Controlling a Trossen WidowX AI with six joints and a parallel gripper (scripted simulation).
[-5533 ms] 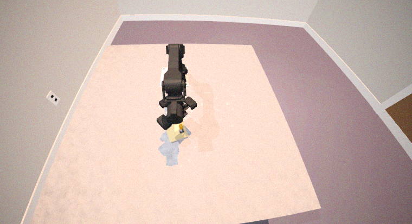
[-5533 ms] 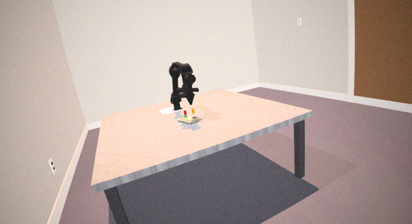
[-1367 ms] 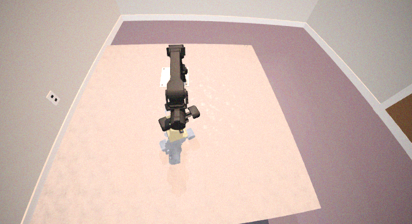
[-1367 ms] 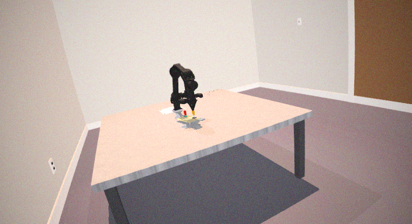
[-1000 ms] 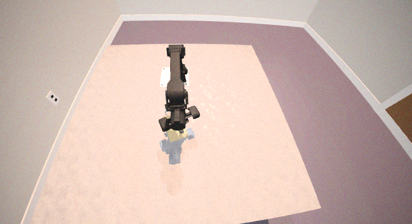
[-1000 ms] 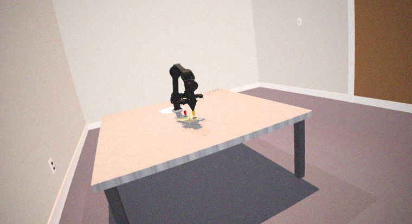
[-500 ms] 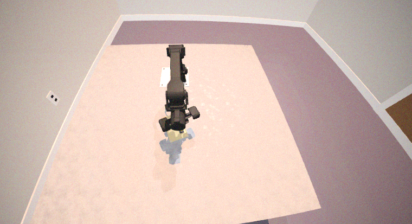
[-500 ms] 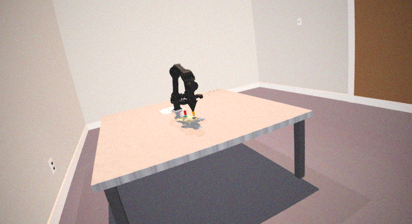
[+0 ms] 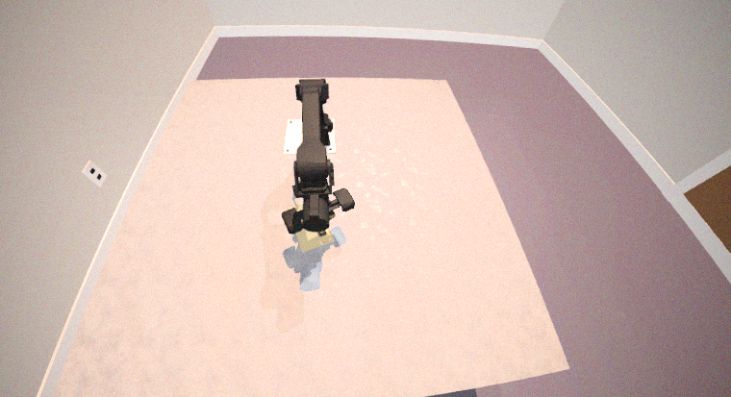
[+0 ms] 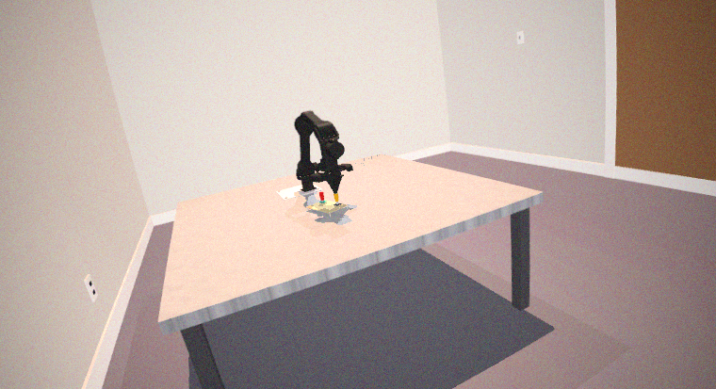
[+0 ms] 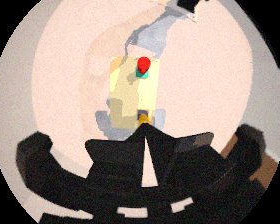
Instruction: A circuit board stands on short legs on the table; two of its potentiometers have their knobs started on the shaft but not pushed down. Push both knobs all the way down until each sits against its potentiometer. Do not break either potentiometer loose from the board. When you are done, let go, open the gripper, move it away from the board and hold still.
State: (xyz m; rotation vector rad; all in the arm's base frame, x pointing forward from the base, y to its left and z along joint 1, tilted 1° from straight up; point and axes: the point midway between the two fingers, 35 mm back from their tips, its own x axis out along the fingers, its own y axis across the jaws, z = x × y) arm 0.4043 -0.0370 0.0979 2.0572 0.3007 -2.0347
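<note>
My gripper tip is 10 mm above the orange knob. Round my gripper tip: red knob 80 mm behind, 30 mm to the right, 20 mm below.
</note>
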